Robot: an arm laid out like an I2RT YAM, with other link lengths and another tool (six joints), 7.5 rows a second.
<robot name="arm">
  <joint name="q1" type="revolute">
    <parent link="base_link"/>
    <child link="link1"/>
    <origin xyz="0 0 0.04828" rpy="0 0 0"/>
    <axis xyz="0 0 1"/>
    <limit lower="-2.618" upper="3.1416"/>
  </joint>
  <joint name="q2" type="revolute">
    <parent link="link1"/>
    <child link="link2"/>
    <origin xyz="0.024 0.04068 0.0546" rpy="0 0 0"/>
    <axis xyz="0 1 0"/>
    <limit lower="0" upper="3.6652"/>
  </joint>
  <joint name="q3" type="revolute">
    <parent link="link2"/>
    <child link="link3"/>
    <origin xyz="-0.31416 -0.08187 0" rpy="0 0 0"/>
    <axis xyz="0 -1 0"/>
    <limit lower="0" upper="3.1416"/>
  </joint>
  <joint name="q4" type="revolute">
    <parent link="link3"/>
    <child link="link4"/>
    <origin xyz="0.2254 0.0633 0.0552" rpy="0 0 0"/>
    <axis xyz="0 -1 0"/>
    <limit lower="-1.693" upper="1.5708"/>
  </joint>
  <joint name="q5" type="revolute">
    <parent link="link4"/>
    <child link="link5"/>
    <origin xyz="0.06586 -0.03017 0.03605" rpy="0 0 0"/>
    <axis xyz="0 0 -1"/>
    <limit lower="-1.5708" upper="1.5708"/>
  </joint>
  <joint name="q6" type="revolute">
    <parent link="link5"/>
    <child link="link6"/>
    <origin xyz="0.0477 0 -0.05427" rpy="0 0 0"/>
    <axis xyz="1 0 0"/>
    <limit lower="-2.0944" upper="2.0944"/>
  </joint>
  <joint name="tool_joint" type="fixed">
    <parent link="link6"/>
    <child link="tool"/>
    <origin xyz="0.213 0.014 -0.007" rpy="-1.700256 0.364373 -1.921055"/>
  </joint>
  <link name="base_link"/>
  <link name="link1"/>
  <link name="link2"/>
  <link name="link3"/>
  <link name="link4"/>
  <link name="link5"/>
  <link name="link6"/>
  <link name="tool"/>
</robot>
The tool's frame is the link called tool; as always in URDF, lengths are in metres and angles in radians.
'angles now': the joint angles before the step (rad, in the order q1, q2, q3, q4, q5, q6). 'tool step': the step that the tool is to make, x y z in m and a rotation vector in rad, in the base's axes. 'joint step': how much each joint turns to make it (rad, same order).
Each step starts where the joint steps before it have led.
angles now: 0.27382, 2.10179, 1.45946, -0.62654, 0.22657, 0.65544
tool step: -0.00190, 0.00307, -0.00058, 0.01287, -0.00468, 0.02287
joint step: -0.00280, -0.01291, -0.02621, 0.02592, -0.01840, -0.02159
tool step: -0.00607, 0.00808, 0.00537, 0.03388, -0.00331, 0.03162
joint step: -0.00268, -0.03276, -0.03091, 0.01464, -0.04101, -0.02284
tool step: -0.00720, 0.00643, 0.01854, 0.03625, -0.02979, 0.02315
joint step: -0.00160, -0.07162, -0.04506, 0.01387, -0.03395, -0.01408
